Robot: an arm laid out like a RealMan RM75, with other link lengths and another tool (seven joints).
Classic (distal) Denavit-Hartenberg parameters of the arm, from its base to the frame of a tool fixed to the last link. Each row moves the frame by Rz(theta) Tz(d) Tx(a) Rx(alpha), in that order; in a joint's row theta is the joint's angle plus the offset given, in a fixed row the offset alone. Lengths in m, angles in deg.
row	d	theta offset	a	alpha
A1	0.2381	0	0	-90
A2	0	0	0	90
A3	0.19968	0	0	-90
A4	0	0	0	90
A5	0.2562	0	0	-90
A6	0	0	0	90
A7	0.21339	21	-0.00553	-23.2
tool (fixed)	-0.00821	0	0	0
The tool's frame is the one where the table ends.
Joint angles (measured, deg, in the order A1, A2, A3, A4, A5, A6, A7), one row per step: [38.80, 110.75, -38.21, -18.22, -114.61, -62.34, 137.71]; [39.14, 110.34, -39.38, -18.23, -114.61, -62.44, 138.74]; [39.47, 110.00, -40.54, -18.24, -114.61, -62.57, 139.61]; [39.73, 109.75, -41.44, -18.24, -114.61, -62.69, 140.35]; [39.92, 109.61, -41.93, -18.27, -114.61, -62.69, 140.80]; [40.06, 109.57, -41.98, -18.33, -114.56, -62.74, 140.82]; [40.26, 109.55, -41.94, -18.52, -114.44, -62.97, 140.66]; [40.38, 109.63, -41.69, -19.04, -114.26, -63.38, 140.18]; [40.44, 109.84, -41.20, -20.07, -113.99, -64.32, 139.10]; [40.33, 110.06, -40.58, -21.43, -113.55, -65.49, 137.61]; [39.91, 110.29, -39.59, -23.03, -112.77, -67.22, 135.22]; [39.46, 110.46, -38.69, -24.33, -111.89, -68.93, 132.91]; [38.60, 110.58, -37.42, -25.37, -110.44, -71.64, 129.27]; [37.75, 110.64, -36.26, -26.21, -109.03, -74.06, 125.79]
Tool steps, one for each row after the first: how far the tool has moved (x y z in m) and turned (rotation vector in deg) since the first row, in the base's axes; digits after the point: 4 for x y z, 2 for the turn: [-0.0013, 0.0009, 0.0006, -0.74, -0.37, -0.04]; [-0.0027, 0.0014, 0.0005, -1.52, -0.76, 0.04]; [-0.0039, 0.0018, 0.0003, -2.16, -1.02, 0.05]; [-0.0048, 0.0024, 0.0005, -2.44, -1.19, 0.04]; [-0.0061, 0.0034, 0.0010, -2.41, -1.20, 0.24]; [-0.0088, 0.0050, 0.0020, -2.31, -1.14, 0.77]; [-0.0126, 0.0072, 0.0041, -1.97, -1.05, 1.70]; [-0.0191, 0.0099, 0.0077, -1.43, -0.92, 3.53]; [-0.0259, 0.0128, 0.0131, -0.57, -0.84, 5.79]; [-0.0329, 0.0147, 0.0208, 0.71, -0.64, 8.76]; [-0.0389, 0.0154, 0.0278, 1.93, -0.37, 11.47]; [-0.0446, 0.0126, 0.0356, 3.41, 0.32, 15.10]; [-0.0489, 0.0095, 0.0435, 5.06, 0.78, 18.42]
